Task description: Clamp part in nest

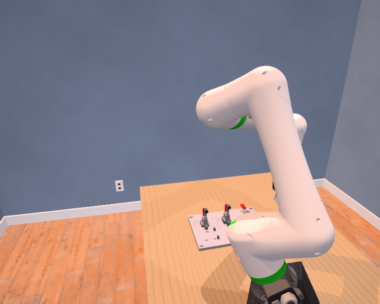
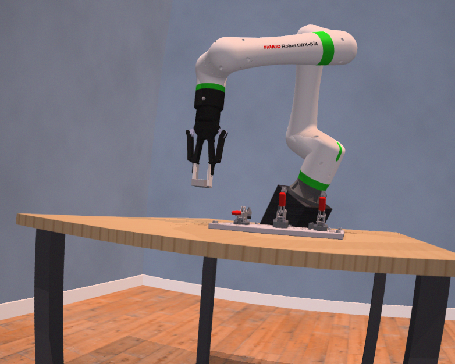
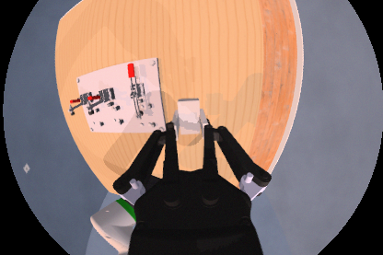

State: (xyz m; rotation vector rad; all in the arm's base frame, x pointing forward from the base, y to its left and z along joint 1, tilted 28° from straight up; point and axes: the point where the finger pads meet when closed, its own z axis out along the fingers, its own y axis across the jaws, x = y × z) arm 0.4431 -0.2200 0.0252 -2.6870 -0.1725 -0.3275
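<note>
The grey fixture plate is 26 cm to the left of my hand, 14 cm below it and 3 cm behind it. Round my hand: pale grey part 3 cm below.
</note>
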